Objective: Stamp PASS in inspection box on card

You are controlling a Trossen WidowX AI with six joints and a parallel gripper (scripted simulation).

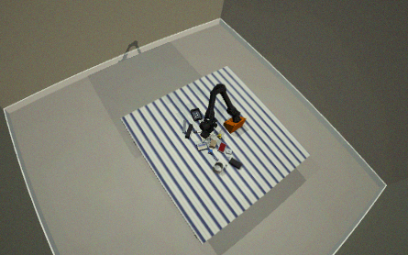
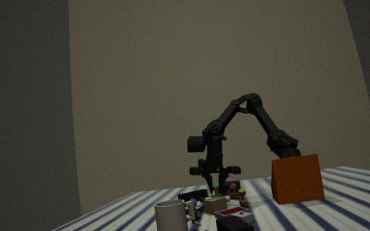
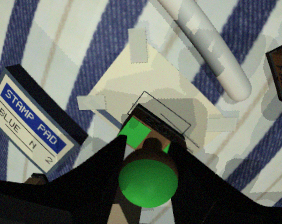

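My gripper tip is now 5 cm above the white card. Also, from my gripper tip: tan block 9 cm to the left, 2 cm below, 1 cm ahead; red-knobbed stamp 8 cm behind, 7 cm to the right, 2 cm below; stamp with green knob 1 cm below.
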